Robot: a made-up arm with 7 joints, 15 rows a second.
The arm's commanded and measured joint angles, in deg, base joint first. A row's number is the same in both.
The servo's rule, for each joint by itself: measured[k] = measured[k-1] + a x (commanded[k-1-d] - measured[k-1]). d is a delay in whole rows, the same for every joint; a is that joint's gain. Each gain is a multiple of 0.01, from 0.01 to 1. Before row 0 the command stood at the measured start. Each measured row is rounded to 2 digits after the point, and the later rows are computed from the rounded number. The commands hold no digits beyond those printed.
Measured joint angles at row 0:
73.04 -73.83 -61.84 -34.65 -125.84 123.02 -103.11
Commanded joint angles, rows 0 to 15:
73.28 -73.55 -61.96 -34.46 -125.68 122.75 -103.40
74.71 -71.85 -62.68 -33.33 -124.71 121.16 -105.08
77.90 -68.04 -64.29 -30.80 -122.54 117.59 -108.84
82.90 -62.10 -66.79 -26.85 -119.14 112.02 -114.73
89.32 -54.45 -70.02 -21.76 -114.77 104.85 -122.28
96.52 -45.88 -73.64 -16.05 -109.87 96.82 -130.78
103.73 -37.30 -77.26 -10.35 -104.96 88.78 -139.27
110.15 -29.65 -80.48 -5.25 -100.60 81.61 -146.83
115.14 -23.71 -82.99 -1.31 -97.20 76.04 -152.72
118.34 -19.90 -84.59 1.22 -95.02 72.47 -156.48
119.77 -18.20 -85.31 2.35 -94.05 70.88 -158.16
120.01 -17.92 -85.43 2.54 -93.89 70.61 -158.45
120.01 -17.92 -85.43 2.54 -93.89 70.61 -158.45
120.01 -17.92 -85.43 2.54 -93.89 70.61 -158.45
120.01 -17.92 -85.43 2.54 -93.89 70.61 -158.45
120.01 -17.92 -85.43 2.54 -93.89 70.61 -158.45
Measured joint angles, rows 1 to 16:
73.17 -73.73 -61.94 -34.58 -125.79 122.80 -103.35
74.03 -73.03 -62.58 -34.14 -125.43 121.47 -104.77
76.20 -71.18 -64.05 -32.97 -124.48 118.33 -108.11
79.95 -67.82 -66.41 -30.83 -122.72 113.22 -113.54
85.20 -62.87 -69.51 -27.66 -120.10 106.44 -120.71
91.54 -56.58 -73.06 -23.60 -116.72 98.65 -128.97
98.37 -49.45 -76.67 -18.96 -112.84 90.66 -137.42
104.97 -42.12 -79.95 -14.16 -108.80 83.33 -145.14
110.67 -35.31 -82.56 -9.66 -104.97 77.43 -151.36
114.97 -29.61 -84.31 -5.85 -101.69 73.41 -155.56
117.66 -25.39 -85.17 -2.98 -99.17 71.36 -157.69
118.98 -22.63 -85.39 -1.05 -97.43 70.75 -158.31
119.56 -20.89 -85.42 0.21 -96.26 70.64 -158.42
119.81 -19.79 -85.43 1.03 -95.48 70.62 -158.44
119.92 -19.10 -85.43 1.56 -94.96 70.61 -158.45
119.97 -18.66 -85.43 1.90 -94.61 70.61 -158.45
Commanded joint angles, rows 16 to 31:
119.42 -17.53 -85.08 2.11 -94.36 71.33 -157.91
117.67 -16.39 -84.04 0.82 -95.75 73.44 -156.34
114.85 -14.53 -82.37 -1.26 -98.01 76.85 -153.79
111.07 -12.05 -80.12 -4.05 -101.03 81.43 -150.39
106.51 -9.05 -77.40 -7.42 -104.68 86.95 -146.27
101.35 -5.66 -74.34 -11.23 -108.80 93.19 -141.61
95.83 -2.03 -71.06 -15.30 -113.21 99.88 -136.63
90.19 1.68 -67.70 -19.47 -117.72 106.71 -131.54
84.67 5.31 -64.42 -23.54 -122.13 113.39 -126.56
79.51 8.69 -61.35 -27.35 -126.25 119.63 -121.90
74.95 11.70 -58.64 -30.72 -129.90 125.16 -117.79
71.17 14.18 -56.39 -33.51 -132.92 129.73 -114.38
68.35 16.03 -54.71 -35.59 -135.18 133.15 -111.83
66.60 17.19 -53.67 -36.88 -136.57 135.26 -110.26
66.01 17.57 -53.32 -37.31 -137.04 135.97 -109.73
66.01 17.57 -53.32 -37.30 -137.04 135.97 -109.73
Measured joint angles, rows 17 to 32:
119.66 -18.24 -85.13 1.97 -94.53 71.19 -158.01
118.55 -17.56 -84.19 1.57 -94.93 73.01 -156.64
116.48 -16.44 -82.62 0.58 -95.95 76.12 -154.30
113.45 -14.82 -80.47 -1.04 -97.63 80.42 -151.09
109.56 -12.69 -77.83 -3.27 -99.96 85.71 -147.14
104.96 -10.09 -74.83 -6.06 -102.88 91.77 -142.61
99.85 -7.11 -71.59 -9.29 -106.29 98.34 -137.71
94.44 -3.86 -68.24 -12.85 -110.06 105.12 -132.65
88.97 -0.47 -64.95 -16.59 -114.04 111.82 -127.66
83.67 2.92 -61.85 -20.36 -118.07 118.15 -122.94
78.79 6.17 -59.09 -23.99 -121.97 123.83 -118.72
74.52 9.13 -56.77 -27.32 -125.58 128.61 -115.16
71.06 11.68 -55.00 -30.21 -128.75 132.29 -112.43
68.56 13.72 -53.86 -32.54 -131.33 134.70 -110.65
67.13 15.14 -53.40 -34.21 -133.21 135.73 -109.90
66.50 16.04 -53.33 -35.29 -134.47 135.92 -109.76

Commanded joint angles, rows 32 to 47:
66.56 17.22 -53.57 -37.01 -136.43 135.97 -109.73
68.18 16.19 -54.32 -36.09 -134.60 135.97 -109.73
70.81 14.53 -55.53 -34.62 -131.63 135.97 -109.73
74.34 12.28 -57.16 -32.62 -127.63 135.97 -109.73
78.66 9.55 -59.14 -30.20 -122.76 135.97 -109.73
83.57 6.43 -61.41 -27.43 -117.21 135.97 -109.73
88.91 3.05 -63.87 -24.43 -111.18 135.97 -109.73
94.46 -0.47 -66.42 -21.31 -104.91 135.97 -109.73
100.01 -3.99 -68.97 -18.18 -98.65 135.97 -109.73
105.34 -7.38 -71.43 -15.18 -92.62 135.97 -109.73
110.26 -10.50 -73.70 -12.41 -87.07 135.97 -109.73
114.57 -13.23 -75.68 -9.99 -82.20 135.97 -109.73
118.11 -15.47 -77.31 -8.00 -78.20 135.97 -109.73
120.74 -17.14 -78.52 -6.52 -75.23 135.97 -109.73
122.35 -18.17 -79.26 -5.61 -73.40 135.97 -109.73
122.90 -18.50 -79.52 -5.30 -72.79 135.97 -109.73
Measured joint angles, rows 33 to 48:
66.53 16.48 -53.54 -35.89 -135.12 135.96 -109.74
67.45 16.37 -54.21 -35.96 -134.95 135.97 -109.73
69.33 15.69 -55.35 -35.49 -133.85 135.97 -109.73
72.14 14.43 -56.91 -34.49 -131.80 135.97 -109.73
75.79 12.62 -58.83 -32.99 -128.82 135.97 -109.73
80.15 10.33 -61.05 -31.04 -124.99 135.97 -109.73
85.06 7.64 -63.48 -28.73 -120.43 135.97 -109.73
90.32 4.64 -66.01 -26.13 -115.31 135.97 -109.73
95.75 1.45 -68.56 -23.35 -109.81 135.97 -109.73
101.12 -1.82 -71.03 -20.49 -104.14 135.97 -109.73
106.24 -5.03 -73.33 -17.66 -98.51 135.97 -109.73
110.90 -8.06 -75.35 -14.98 -93.13 135.97 -109.73
114.94 -10.80 -77.04 -12.54 -88.20 135.97 -109.73
118.19 -13.15 -78.31 -10.43 -83.92 135.97 -109.73
120.52 -15.01 -79.13 -8.74 -80.45 135.97 -109.73
121.85 -16.30 -79.47 -7.54 -77.92 135.97 -109.73

